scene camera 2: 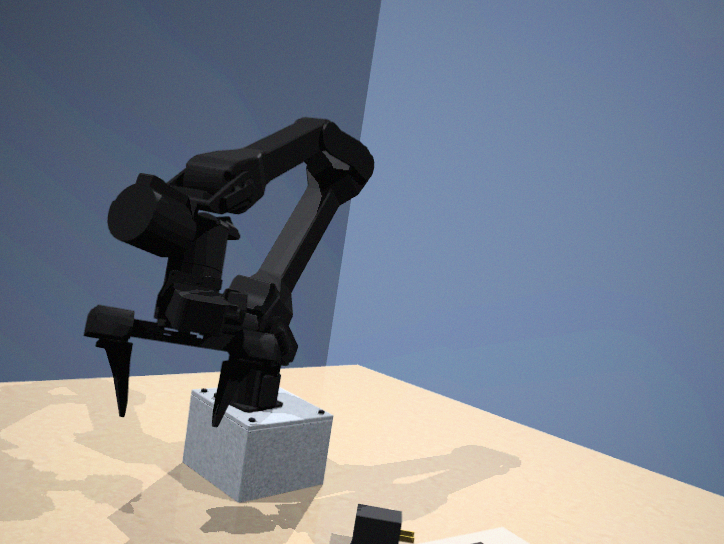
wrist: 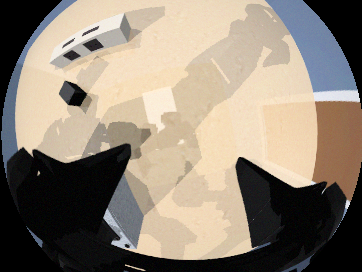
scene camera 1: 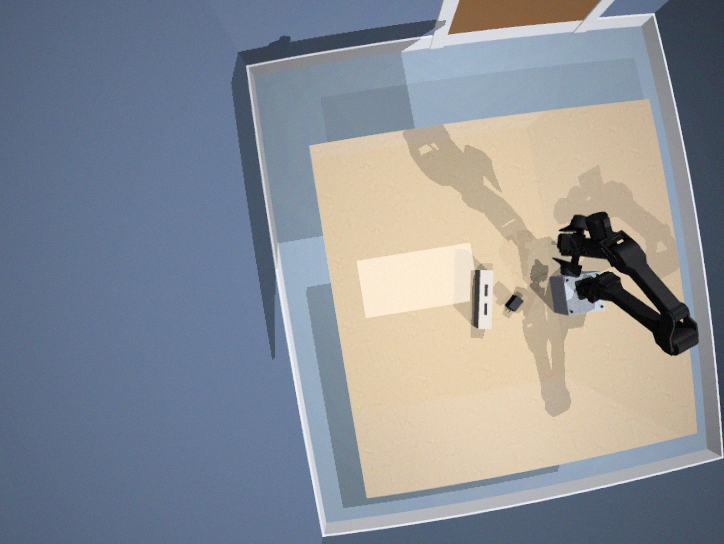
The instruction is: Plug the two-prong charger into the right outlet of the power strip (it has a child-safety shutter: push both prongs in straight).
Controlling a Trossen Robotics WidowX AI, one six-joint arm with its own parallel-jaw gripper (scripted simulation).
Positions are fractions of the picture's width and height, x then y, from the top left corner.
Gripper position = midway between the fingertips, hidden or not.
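Scene:
You can find my gripper in scene camera 2 (0.23, 0.78), and it's there in the wrist view (0.51, 0.58) and in scene camera 1 (0.77, 0.45) too.

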